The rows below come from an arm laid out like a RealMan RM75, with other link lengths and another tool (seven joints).
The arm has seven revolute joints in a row. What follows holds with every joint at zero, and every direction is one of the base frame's.
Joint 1 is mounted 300.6 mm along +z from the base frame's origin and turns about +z.
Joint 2 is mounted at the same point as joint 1 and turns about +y.
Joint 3 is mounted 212.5 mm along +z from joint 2 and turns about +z.
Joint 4 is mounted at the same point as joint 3 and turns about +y.
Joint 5 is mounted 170.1 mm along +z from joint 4 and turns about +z.
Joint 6 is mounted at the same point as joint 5 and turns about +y.
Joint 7 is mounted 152.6 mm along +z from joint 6 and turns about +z.
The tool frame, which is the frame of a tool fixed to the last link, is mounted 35 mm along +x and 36 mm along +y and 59 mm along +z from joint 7; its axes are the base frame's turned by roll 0, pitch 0.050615 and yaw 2.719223 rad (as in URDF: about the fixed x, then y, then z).
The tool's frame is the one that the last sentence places.
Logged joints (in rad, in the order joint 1, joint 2, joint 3, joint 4, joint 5, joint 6, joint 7), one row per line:
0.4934, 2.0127, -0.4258, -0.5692, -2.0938, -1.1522, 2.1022
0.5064, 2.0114, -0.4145, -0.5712, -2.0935, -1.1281, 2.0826
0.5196, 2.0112, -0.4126, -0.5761, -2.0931, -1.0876, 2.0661
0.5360, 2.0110, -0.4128, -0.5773, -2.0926, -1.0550, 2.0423
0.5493, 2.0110, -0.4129, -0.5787, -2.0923, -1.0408, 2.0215
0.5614, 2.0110, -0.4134, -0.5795, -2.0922, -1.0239, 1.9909
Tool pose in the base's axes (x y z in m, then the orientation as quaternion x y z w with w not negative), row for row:
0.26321, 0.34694, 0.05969, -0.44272, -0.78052, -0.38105, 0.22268
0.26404, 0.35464, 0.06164, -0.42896, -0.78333, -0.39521, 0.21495
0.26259, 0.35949, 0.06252, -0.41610, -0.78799, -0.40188, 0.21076
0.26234, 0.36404, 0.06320, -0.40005, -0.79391, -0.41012, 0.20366
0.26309, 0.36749, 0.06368, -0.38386, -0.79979, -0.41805, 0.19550
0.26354, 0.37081, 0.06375, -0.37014, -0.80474, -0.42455, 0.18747
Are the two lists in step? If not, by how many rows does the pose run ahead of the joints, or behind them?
The pose runs 2 rows ahead of the joints: the pose in row i belongs to the joints in row i + 2.
